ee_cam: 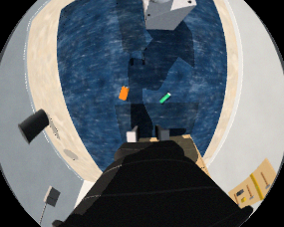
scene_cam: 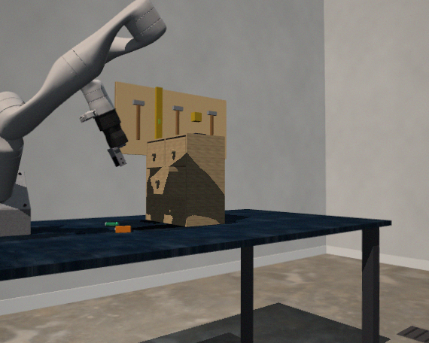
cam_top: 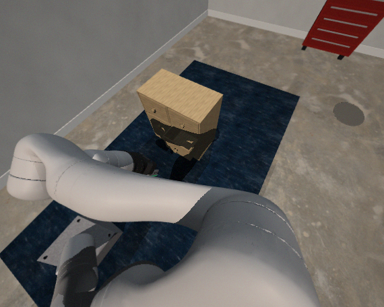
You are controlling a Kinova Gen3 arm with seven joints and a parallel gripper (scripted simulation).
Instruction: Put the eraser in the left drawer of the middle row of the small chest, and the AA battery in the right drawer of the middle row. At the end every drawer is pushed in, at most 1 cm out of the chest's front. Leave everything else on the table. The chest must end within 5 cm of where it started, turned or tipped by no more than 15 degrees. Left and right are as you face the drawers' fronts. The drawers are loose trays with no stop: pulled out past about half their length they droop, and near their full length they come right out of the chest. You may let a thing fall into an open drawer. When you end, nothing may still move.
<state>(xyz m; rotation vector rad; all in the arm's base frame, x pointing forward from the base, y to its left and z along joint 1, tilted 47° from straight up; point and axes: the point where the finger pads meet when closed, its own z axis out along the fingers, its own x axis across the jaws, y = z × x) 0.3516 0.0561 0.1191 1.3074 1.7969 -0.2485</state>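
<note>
Right now the green AA battery is 80 mm to the left of my hand and 220 mm below it. The rest, counted from my hand: white eraser 300 mm ahead, 150 mm to the left, 110 mm below; then orange block 20 mm behind, 80 mm to the right, 220 mm below.
</note>
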